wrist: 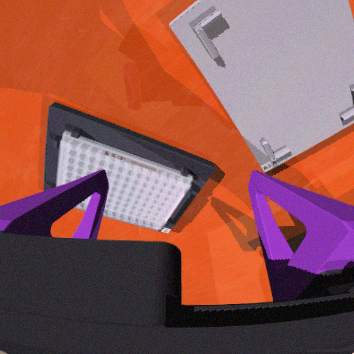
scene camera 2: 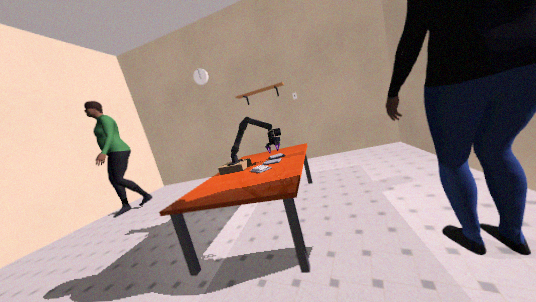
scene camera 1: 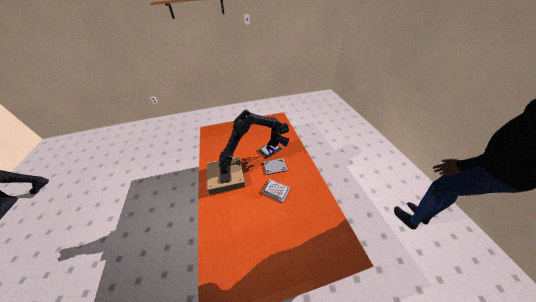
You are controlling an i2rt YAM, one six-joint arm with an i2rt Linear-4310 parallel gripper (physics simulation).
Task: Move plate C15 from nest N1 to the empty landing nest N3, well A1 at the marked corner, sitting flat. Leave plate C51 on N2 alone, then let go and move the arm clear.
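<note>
Plate C15 is white with many wells and sits in the dark nest N1, at the left in the wrist view. My gripper is open and empty above the table; in the wrist view its left purple fingertip overlaps the plate and the right one is beyond the nest's right end. The empty light grey nest N3 has raised corner brackets and a small mark at its lower corner. Plate C51 sits in the grey nest N2, outside the wrist view.
The arm stands on a wooden base block on the orange table. N3 lies between the two occupied nests. One person stands beyond the table's side, another in green at the left. Shadows cross the table.
</note>
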